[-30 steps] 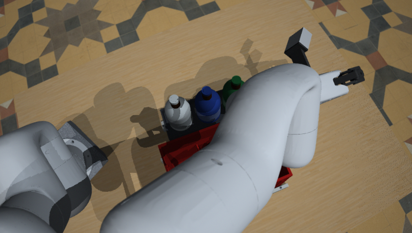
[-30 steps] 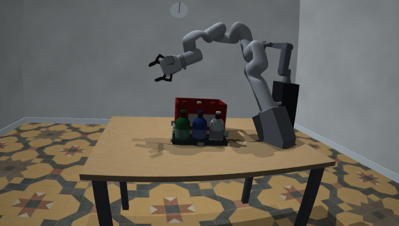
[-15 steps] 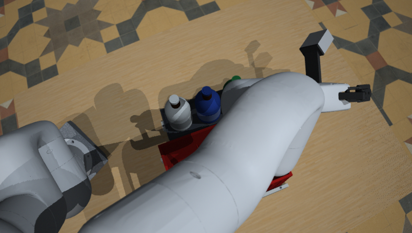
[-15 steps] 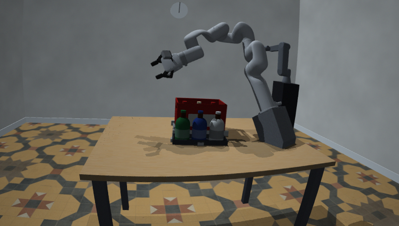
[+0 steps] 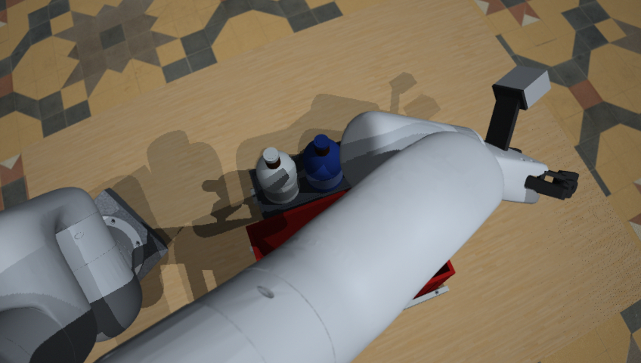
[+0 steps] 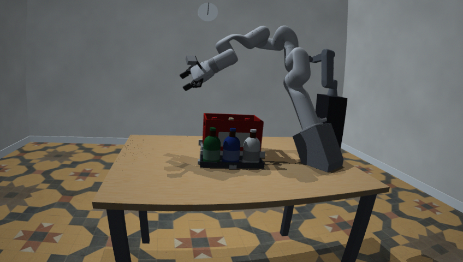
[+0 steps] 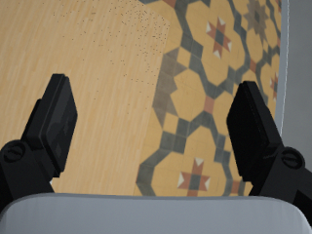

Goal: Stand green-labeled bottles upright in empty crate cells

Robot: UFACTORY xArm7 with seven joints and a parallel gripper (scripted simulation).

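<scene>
Right now the green bottle is 120 mm behind my hand, 240 mm to the left of it and 250 mm below it. The rest, counted from my hand: dark tray 200 mm behind, 250 mm to the left, 330 mm below; then red crate 240 mm behind, 50 mm to the left, 250 mm below; then blue bottle 200 mm behind, 240 mm to the left, 250 mm below.
</scene>
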